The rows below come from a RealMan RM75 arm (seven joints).
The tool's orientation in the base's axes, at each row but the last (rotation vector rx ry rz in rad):
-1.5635 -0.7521 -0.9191
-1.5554 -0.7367 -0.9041
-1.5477 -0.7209 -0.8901
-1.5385 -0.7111 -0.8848
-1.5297 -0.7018 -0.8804
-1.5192 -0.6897 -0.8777
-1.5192 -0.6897 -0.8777
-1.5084 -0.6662 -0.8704
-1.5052 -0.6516 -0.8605
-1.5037 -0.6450 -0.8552
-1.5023 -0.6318 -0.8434
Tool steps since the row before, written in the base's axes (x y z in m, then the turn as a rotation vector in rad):
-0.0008 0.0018 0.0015 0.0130 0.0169 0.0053
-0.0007 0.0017 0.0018 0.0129 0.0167 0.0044
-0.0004 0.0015 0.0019 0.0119 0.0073 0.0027
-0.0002 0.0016 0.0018 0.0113 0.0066 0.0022
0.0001 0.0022 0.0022 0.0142 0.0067 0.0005
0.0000 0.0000 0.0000 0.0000 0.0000 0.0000
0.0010 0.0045 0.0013 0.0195 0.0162 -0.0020
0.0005 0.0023 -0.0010 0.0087 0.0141 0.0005
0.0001 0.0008 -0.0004 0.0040 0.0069 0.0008
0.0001 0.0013 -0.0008 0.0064 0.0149 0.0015
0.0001 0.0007 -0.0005 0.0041 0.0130 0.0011
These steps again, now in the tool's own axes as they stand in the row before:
0.0009 -0.0017 0.0015 0.0108 0.0055 0.0183
0.0012 -0.0018 0.0014 0.0100 0.0059 0.0181
0.0014 -0.0016 0.0013 0.0083 0.0074 0.0088
0.0014 -0.0014 0.0015 0.0076 0.0073 0.0081
0.0018 -0.0014 0.0021 0.0077 0.0106 0.0087
0.0000 0.0000 0.0000 0.0000 0.0000 0.0000
0.0014 -0.0005 0.0046 0.0080 0.0151 0.0189
-0.0007 0.0007 0.0024 0.0042 0.0051 0.0152
-0.0003 0.0002 0.0008 0.0024 0.0020 0.0074
-0.0007 0.0004 0.0013 0.0036 0.0026 0.0157
-0.0004 0.0003 0.0007 0.0021 0.0012 0.0135

